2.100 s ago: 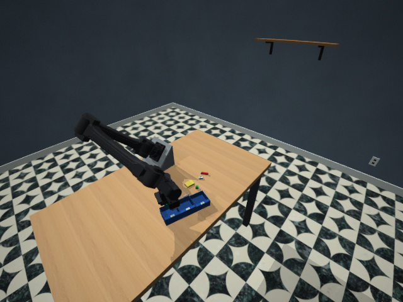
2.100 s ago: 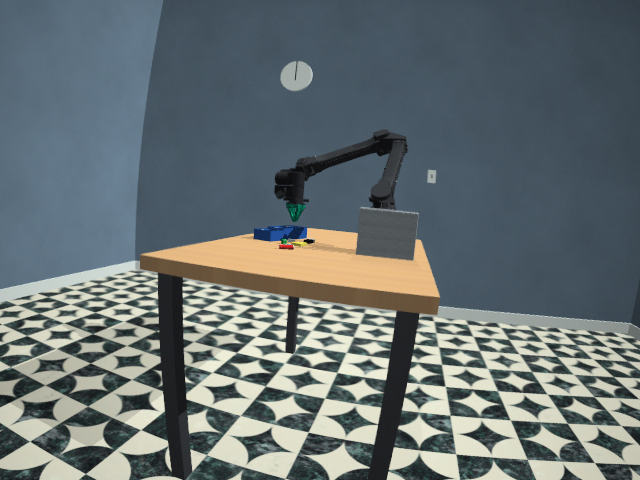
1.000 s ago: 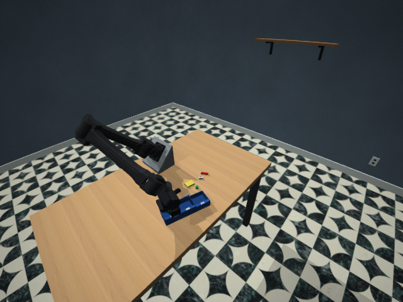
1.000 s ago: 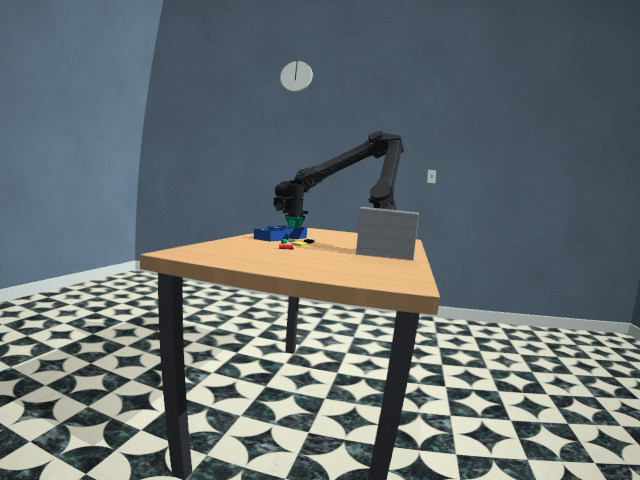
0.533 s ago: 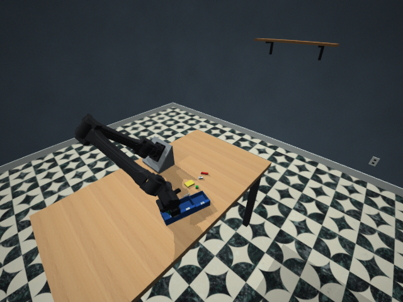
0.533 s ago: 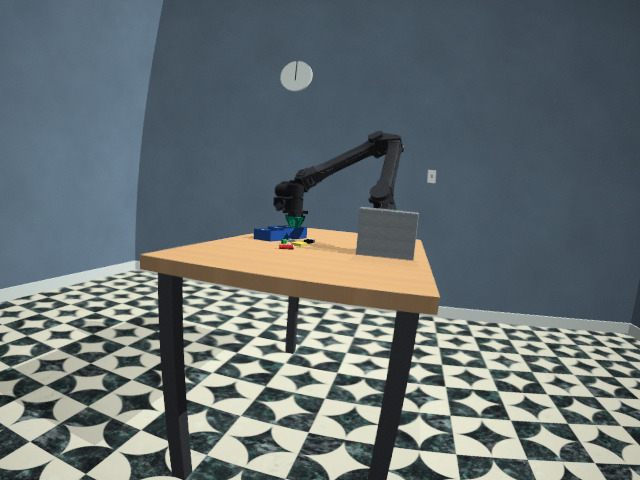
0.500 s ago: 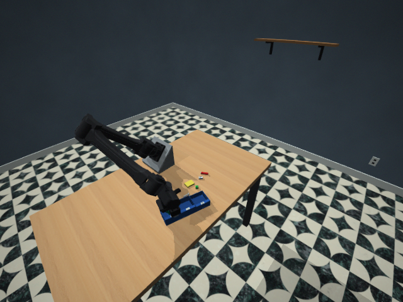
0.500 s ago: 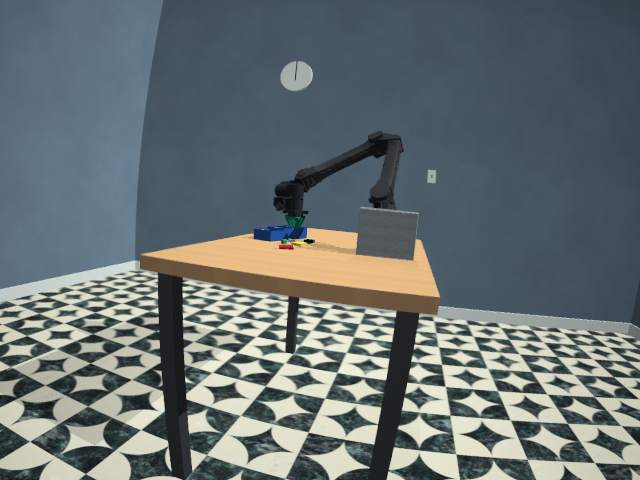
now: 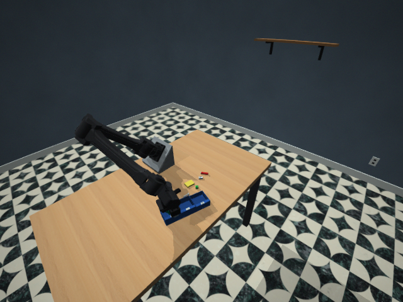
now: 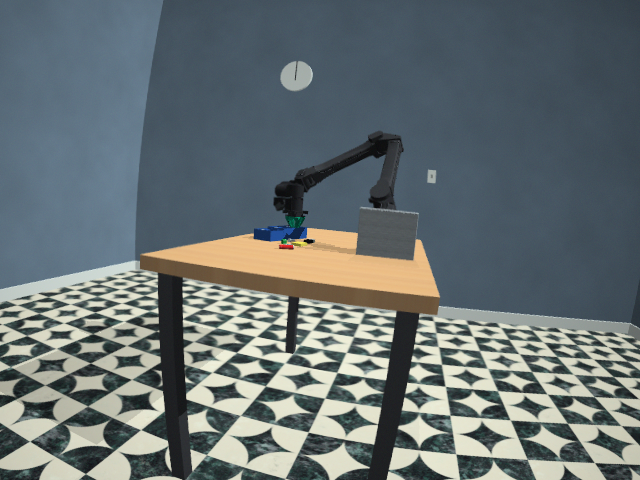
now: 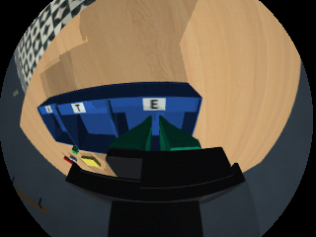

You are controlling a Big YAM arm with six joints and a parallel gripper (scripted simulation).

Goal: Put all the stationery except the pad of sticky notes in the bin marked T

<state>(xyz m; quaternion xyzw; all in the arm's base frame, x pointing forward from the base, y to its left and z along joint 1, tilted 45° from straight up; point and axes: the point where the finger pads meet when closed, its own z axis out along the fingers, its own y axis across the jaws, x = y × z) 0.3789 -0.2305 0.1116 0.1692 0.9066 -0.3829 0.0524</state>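
My gripper is now 3 cm short of the blue bin and 8 cm to the right of it. Round my hand: small green item: 2 cm behind, 23 cm to the left, 2 cm below; then sticky notes: 8 cm behind, 23 cm to the left, 2 cm below; then black-and-white marker-like item: 10 cm behind, 12 cm to the left, 2 cm below.
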